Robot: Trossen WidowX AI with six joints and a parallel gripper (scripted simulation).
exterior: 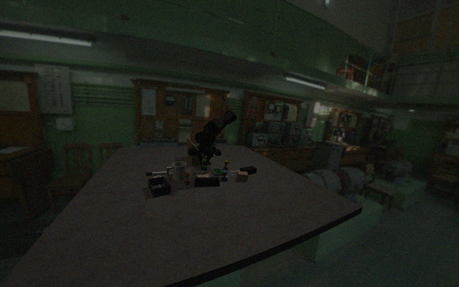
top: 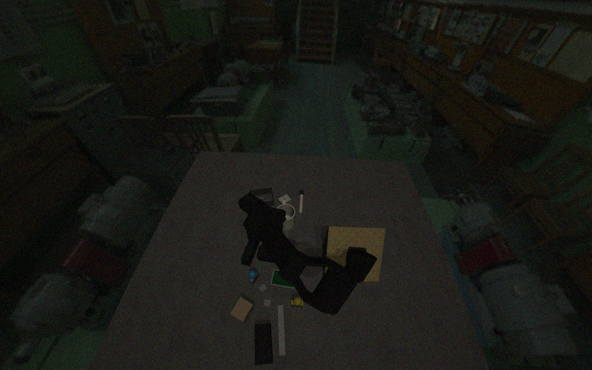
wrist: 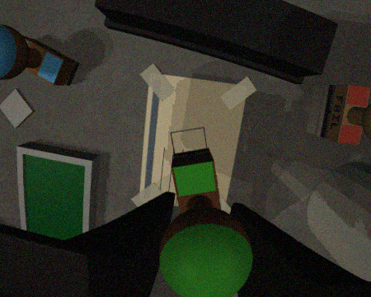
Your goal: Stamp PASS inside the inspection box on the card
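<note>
Now: gripper tip 1 cm short of the card and 8 cm above it. From my gripper tip the other things lie so: long black bar: 9 cm ahead, 6 cm below; green stamp: right at my gripper tip; red stamp: 5 cm ahead, 10 cm to the right, 6 cm below.
</note>
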